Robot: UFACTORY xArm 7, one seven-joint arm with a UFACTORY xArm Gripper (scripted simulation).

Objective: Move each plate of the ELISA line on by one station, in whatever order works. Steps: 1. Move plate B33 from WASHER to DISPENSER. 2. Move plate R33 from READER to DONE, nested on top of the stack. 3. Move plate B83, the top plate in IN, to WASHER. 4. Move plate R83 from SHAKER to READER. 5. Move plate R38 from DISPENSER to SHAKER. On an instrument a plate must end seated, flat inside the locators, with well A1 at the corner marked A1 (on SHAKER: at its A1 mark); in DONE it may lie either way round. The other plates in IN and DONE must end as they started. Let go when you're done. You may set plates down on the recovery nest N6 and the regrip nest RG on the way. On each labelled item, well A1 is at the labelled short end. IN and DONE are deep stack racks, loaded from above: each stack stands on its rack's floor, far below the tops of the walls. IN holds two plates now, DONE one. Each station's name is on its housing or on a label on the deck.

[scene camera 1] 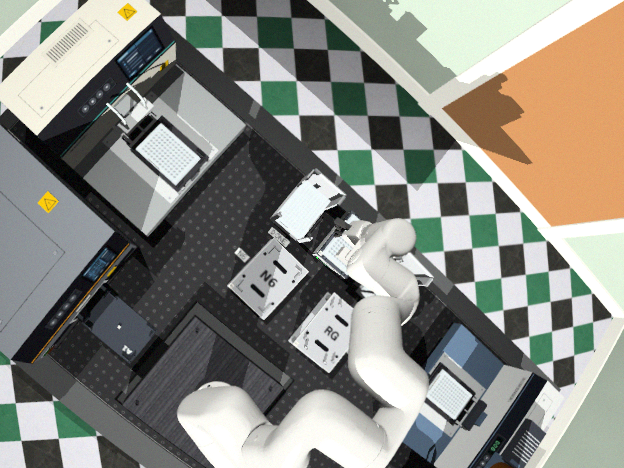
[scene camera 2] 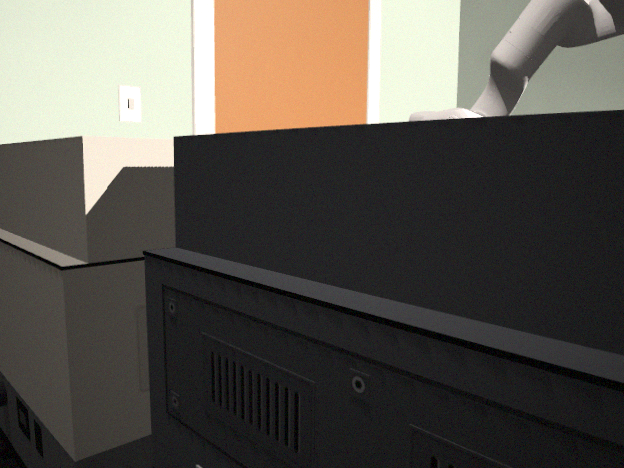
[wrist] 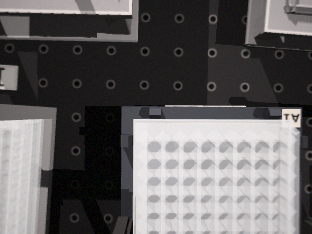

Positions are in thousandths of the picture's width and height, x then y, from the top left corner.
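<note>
White well plate (scene camera 1: 259, 319). Another white well plate (scene camera 1: 735, 847). White well plate again (scene camera 1: 477, 471). Further white well plate (wrist: 585, 720). Nest N6 (scene camera 1: 454, 550). Regrip nest RG (scene camera 1: 552, 666). Dark reader nest (scene camera 1: 179, 666).
</note>
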